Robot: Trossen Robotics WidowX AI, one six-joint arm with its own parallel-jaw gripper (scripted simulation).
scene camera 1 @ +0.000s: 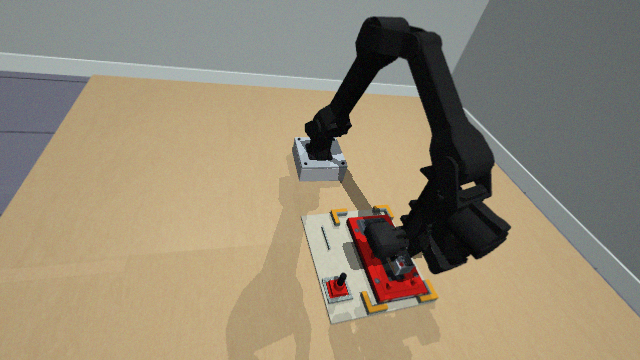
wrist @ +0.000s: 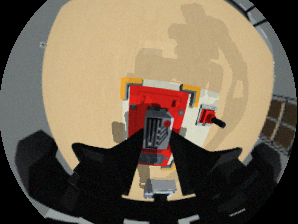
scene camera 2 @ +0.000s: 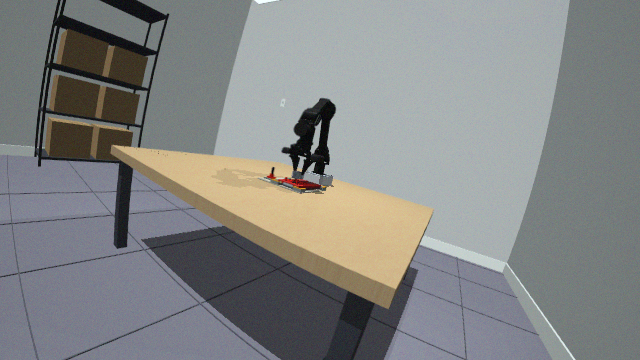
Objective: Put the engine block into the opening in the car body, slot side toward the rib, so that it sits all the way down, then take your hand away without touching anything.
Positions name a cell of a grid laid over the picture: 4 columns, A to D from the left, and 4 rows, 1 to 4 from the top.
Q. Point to a car body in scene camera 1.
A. At C4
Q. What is my gripper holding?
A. A grey engine block.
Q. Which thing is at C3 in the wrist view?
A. A grey engine block.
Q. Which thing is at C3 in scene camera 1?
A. My gripper.
